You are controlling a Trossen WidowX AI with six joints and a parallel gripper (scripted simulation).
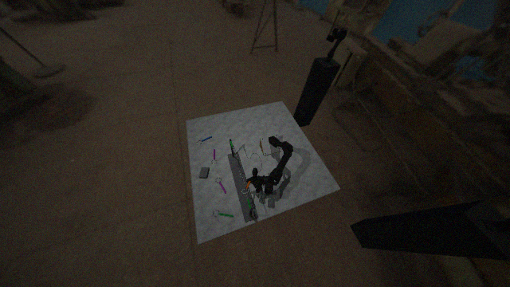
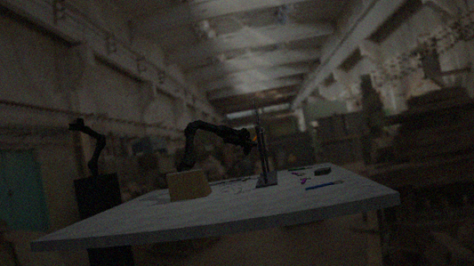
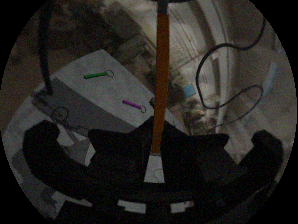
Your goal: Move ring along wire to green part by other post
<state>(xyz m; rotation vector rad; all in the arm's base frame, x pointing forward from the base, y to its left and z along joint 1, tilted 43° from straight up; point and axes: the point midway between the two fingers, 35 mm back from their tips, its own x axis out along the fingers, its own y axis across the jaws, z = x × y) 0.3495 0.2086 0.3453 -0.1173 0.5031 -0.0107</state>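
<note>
Now: gripper tip 10 mm short of the ring with orange handle, 70 mm to the right of it and 60 mm below it. From my gripper tip the other things lie so: grey block (340 mm ahead, 260 mm to the right, 200 mm below).
</note>
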